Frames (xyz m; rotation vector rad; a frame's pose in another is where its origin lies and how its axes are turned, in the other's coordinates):
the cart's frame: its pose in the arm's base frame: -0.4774 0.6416 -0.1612 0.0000 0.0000 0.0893
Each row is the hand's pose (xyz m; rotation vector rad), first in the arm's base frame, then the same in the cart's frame.
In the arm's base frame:
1: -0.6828 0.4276 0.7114 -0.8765 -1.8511 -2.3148
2: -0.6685 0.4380 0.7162 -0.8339 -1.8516 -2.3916
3: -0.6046 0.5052 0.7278 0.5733 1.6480 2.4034
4: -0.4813 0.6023 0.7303 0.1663 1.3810 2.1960
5: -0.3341 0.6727 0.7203 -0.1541 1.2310 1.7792
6: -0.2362 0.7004 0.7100 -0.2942 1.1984 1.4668
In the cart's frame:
1: -0.2237 -0.1948 0.8726 0.9687 1.8299 2.3413
2: -0.2085 -0.1857 0.8774 0.8987 1.7789 2.3452
3: -0.1389 -0.1245 0.8890 0.6330 1.5873 2.3403
4: -0.0074 -0.0388 0.8915 0.2237 1.3475 2.1227
5: 0.1455 0.0182 0.8815 -0.0976 1.2194 1.7022
6: 0.2455 0.0371 0.8712 -0.2377 1.1967 1.3894

